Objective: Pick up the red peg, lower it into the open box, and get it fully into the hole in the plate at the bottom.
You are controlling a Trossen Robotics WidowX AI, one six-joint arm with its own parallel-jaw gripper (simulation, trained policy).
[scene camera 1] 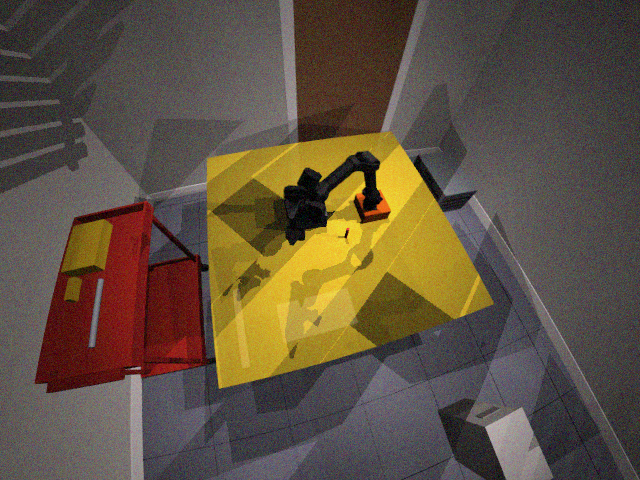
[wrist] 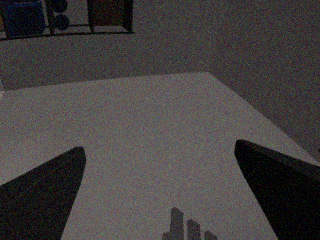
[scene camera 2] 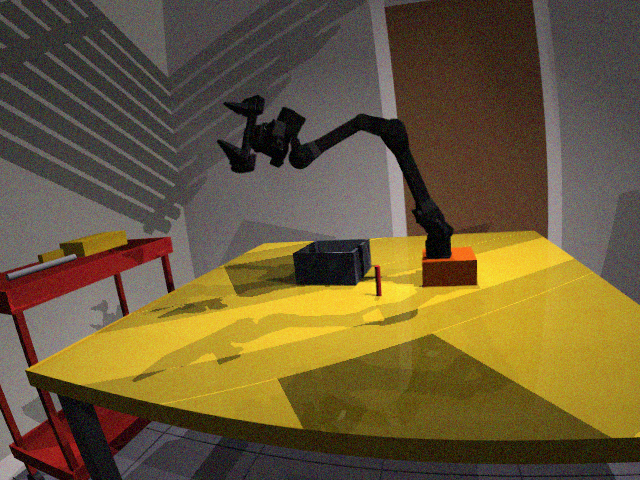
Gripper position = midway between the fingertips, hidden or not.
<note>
In view: my gripper [scene camera 2: 221, 121] and a dark box [scene camera 2: 344, 262].
My gripper shows as well in scene camera 1 [scene camera 1: 291, 232] and in the wrist view [wrist: 161, 150]. The wrist view does not show the dark box: it is out of frame.
</note>
